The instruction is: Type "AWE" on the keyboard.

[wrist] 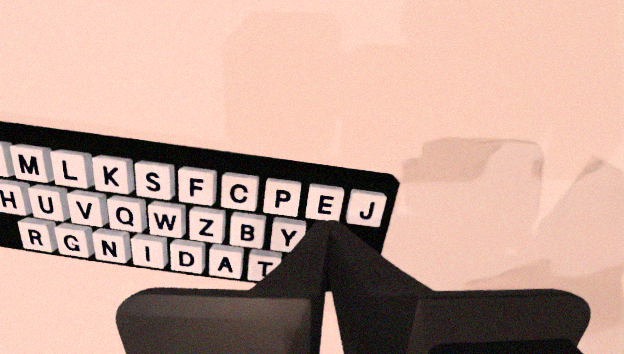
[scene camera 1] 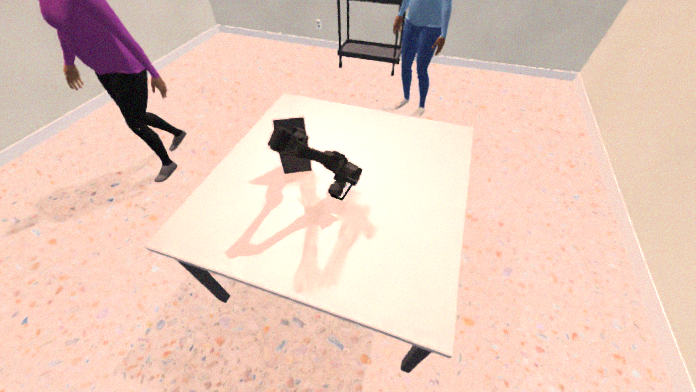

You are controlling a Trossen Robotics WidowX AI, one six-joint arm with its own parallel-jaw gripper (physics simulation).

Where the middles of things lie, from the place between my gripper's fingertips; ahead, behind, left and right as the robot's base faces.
Scene:
Right now my hand is 20 mm above the e key [wrist: 324, 202]. From my hand the other things lie so: w key [wrist: 167, 219] 80 mm to the left, 20 mm below.

